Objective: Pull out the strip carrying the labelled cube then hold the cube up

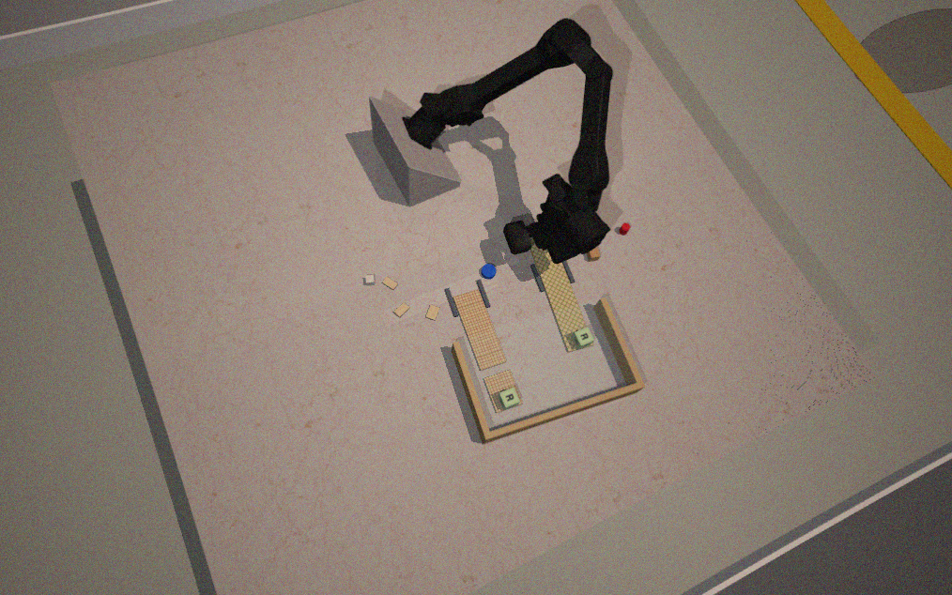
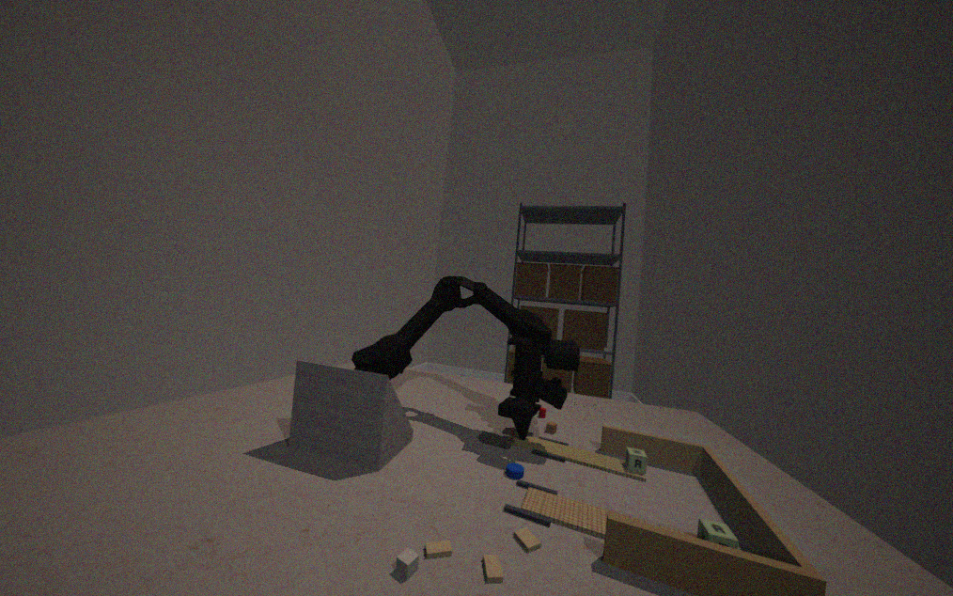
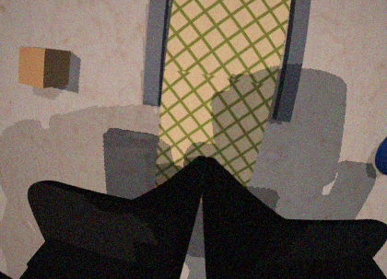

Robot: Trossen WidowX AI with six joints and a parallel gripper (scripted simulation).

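Now: the blue disc 13 cm to the right of my gripper tip and 2 cm ahead of it. Also, from my gripper tip: brown cube 10 cm to the left, 5 cm ahead; red cylinder 19 cm to the left, 1 cm ahead, 1 cm above.
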